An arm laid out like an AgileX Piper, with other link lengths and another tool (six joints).
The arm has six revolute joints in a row. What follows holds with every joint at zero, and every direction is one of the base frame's. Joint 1 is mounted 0.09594 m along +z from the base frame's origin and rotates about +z. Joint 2 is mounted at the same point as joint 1 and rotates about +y. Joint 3 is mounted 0.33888 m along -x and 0.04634 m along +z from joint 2 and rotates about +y. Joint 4 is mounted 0.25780 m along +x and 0.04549 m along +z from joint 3 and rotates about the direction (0.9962, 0, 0.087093). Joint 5 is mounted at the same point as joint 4 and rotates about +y. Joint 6 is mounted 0.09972 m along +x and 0.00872 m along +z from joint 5 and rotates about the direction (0.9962, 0, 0.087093). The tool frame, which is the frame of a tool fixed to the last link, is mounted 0.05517 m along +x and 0.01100 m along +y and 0.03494 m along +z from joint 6; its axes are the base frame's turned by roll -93.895, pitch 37.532 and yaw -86.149 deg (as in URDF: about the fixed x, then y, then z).
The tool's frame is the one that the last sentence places.
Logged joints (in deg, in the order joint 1, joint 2, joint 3, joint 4, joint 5, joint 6), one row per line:
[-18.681 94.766 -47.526 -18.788 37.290 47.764]
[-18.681 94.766 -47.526 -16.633 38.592 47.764]
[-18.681 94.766 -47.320 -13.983 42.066 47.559]
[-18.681 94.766 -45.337 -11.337 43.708 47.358]
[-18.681 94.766 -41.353 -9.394 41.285 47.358]
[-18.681 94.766 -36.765 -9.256 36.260 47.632]
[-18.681 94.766 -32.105 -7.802 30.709 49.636]
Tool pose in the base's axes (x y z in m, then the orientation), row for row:
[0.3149 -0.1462 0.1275 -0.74 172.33 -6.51]
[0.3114 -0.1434 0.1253 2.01 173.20 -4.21]
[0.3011 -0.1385 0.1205 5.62 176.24 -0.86]
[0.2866 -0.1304 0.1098 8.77 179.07 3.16]
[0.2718 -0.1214 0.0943 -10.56 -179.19 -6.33]
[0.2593 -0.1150 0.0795 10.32 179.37 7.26]
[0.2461 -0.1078 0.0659 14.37 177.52 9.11]
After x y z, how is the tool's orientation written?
As a rotation vector, in degrees.
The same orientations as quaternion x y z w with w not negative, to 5 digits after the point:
[-0.00428 0.99711 -0.03767 0.06580]
[0.01158 0.99791 -0.02426 0.05876]
[0.03186 0.99897 -0.00487 0.03201]
[0.04891 0.99863 0.01762 0.00600]
[-0.05879 -0.99764 -0.03524 0.00338]
[0.05739 0.99753 0.04038 0.00163]
[0.08057 0.99533 0.05108 0.01454]

